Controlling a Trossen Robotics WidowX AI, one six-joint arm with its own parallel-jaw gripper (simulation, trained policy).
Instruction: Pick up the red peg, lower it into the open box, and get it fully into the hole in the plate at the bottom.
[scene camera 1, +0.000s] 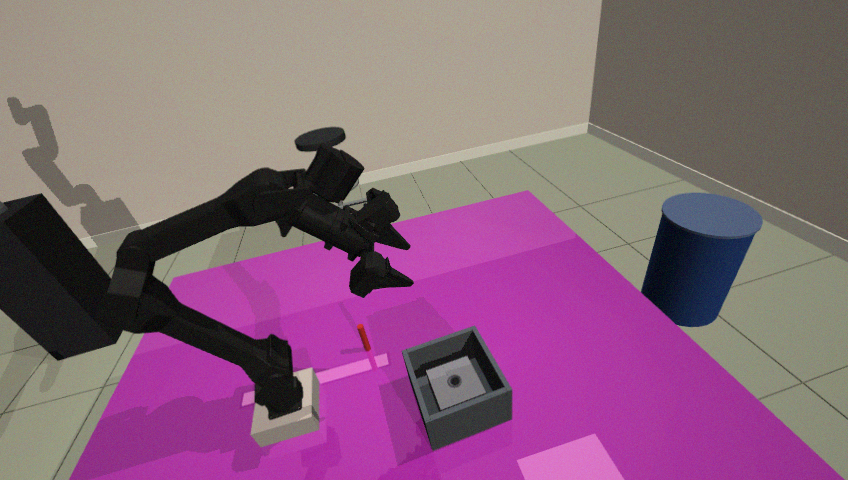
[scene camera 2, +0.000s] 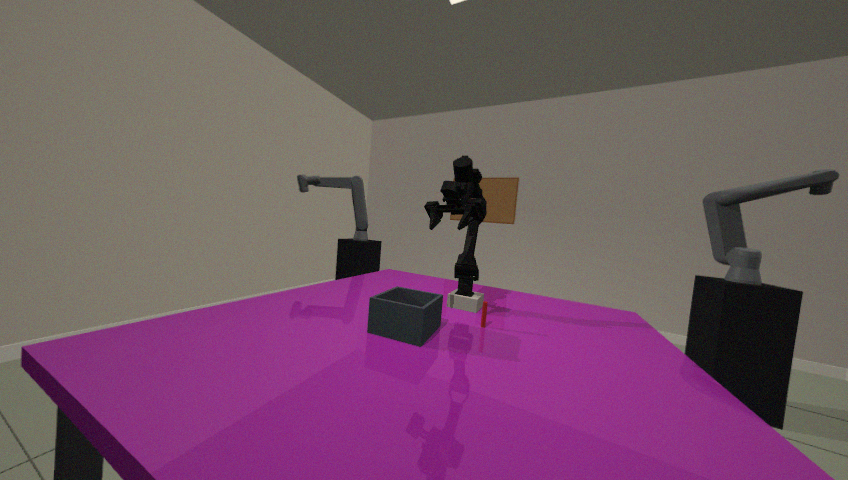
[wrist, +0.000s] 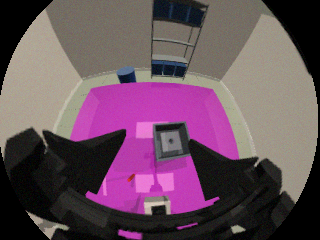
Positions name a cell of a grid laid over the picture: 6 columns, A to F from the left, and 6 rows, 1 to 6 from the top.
Labels:
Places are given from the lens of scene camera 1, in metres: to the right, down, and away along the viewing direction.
gripper (scene camera 1: C4): -0.02, 0.04, 0.63
dark grey box (scene camera 1: D6): 0.05, 0.32, 0.63

